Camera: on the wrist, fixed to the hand. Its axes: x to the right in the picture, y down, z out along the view.
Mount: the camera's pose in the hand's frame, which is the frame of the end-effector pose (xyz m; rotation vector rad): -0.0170 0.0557 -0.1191 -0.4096 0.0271 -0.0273
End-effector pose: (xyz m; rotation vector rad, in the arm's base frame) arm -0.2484 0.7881 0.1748 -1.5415 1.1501 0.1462
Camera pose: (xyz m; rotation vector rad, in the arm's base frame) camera -0.3537 0.7086 0.1882 -1.9218 1.1681 0.3613
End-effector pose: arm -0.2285 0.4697 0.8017 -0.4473 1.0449 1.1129
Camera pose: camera -0.3333 0.3951 0.7696 -0.8013 0.8293 1.3028
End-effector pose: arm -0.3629 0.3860 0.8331 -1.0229 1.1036 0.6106
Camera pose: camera -0.4662 0.3044 0.8174 -1.3985 1.0068 0.8233
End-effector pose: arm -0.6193 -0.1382 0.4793 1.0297 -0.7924 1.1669
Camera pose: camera -0.6793 -0.0287 0.4347 0.6810 -0.9455 0.9415
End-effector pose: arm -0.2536 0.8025 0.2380 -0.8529 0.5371 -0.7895
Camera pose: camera -0.3248 0.7849 0.1276 -1.2295 0.7265 -0.7270
